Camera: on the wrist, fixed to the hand. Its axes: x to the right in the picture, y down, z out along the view.
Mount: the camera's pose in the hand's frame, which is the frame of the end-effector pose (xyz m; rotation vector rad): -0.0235 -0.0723 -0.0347 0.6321 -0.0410 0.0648
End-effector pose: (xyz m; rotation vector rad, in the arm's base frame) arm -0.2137 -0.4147 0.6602 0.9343 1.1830 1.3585
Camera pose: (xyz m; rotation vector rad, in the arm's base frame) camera -0.2286 -0.4466 0.5844 1.4424 1.5991 1.0128
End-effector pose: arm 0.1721 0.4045 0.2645 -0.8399 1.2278 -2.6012
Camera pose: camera 0.1803 0.4834 0.2909 -0.6948 0.3553 -2.6434
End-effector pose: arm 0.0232 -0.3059 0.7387 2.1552 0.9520 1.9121
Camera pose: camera -0.0365 -0.2713 0.6915 -2.0110 -1.3241 -1.3757
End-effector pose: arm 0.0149 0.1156 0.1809 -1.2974 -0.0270 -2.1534
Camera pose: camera -0.0420 0.1746 0.1647 -0.9479 -0.6207 -1.8389
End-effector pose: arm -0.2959 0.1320 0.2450 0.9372 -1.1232 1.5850
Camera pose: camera -0.2223 0.1686 0.2300 1.3510 -0.6804 2.0305
